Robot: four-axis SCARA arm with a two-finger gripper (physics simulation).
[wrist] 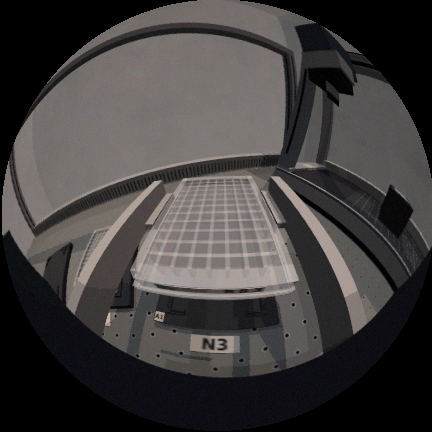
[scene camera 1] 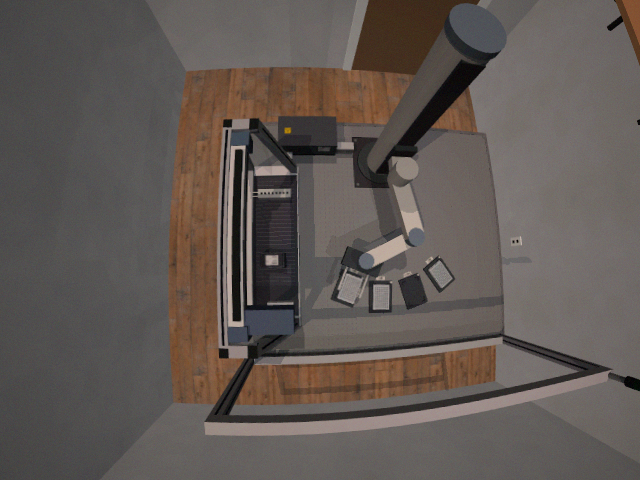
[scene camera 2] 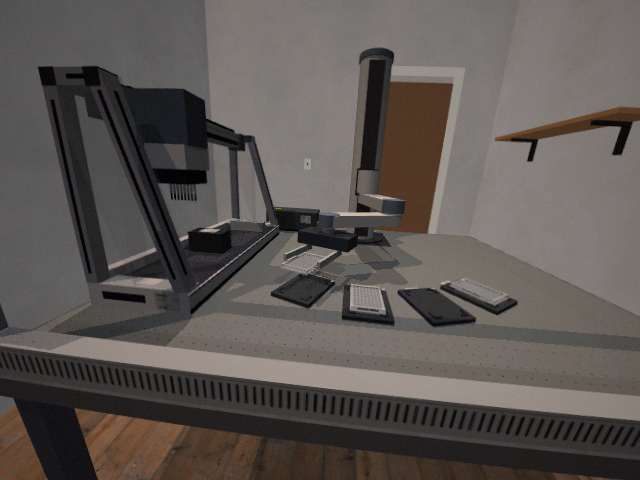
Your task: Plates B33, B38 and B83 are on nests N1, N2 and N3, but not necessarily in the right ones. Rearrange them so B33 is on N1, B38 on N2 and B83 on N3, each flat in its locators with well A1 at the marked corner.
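Places are measured from the arm's base along level axes (x ahead, y right, z down), in millimetres.
Where they show: gripper, fingertip midpoint: [wrist: 214,186] [scene camera 1: 348,293] [scene camera 2: 301,261]; arm's base, origin of the base link: [scene camera 1: 378,163] [scene camera 2: 359,239].
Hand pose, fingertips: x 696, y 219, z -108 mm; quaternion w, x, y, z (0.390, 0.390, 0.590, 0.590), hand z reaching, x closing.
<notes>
Things, the pixels of their centre, and the offset from my fingertips. "*": a spot on its surface instead.
- clear gridded plate, body centre: [wrist: 214,211] [scene camera 2: 305,262] [scene camera 1: 350,288] dx -23, dy -10, dz +11 mm
- nest N3, body centre: [wrist: 216,258] [scene camera 2: 304,287] [scene camera 1: 347,288] dx -18, dy -10, dz +87 mm
- third plate, body centre: [scene camera 2: 478,290] [scene camera 1: 440,274] dx -69, dy -526, dz +76 mm
- nest N1, surface spot: [scene camera 2: 498,308] * dx +17, dy -534, dz +83 mm
- A1 tag, surface spot: [wrist: 159,316] * dx -68, dy -89, dz +83 mm
- dark OUT nest, body centre: [wrist: 52,275] [scene camera 2: 433,303] [scene camera 1: 413,291] dx +14, dy -366, dz +86 mm
- black block, surface spot: [scene camera 2: 209,240] * dx -131, dy +340, dz +1 mm
- dark box, surface spot: [scene camera 1: 307,133] * dx -799, dy +182, dz -20 mm
My gripper [scene camera 1: 351,285] [scene camera 2: 302,263] [wrist: 214,186] is shut on a clear gridded plate [scene camera 1: 349,289] [scene camera 2: 303,262] [wrist: 212,230], held level above nest N3 [scene camera 2: 305,290] [wrist: 215,314]. A gap shows between them in scene camera 2. Another plate [scene camera 1: 381,296] [scene camera 2: 367,298] [wrist: 92,250] sits in nest N2 [scene camera 1: 379,311] [scene camera 2: 367,317], beside N3. A third plate [scene camera 1: 439,273] [scene camera 2: 476,290] sits in nest N1 [scene camera 2: 498,308] at the far right. The plates' names and A1 corners are not readable. An A1 tag [wrist: 159,316] marks N3's corner.
The dark OUT nest [scene camera 1: 412,291] [scene camera 2: 435,305], without a plate, lies between N2 and N1. A gantry machine [scene camera 1: 237,232] [scene camera 2: 168,232] with a black block [scene camera 2: 209,240] stands left. The arm's column [scene camera 1: 423,98] [scene camera 2: 373,118] and a dark box [scene camera 1: 307,133] stand behind.
</notes>
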